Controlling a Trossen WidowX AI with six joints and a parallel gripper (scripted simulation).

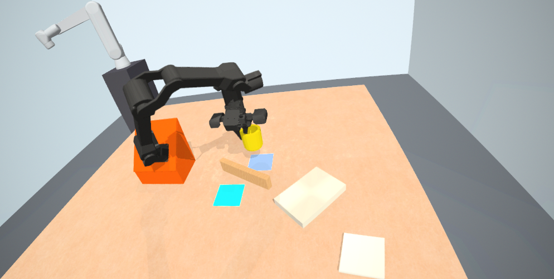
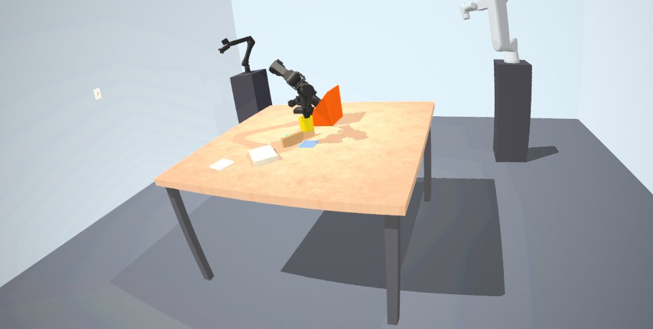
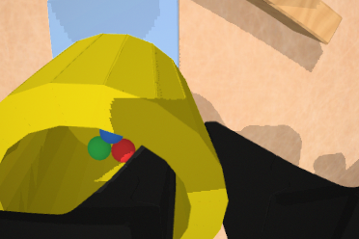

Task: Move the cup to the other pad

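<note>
Right now the cyan pad is 150 mm to the right of my gripper tip, 120 mm below it and 50 mm behind it. Also, from my gripper tip: green marble: 40 mm ahead, 20 mm to the left, 20 mm below; then yellow cup: 20 mm ahead; then red marble: 30 mm ahead, 20 mm to the left, 20 mm below.
</note>
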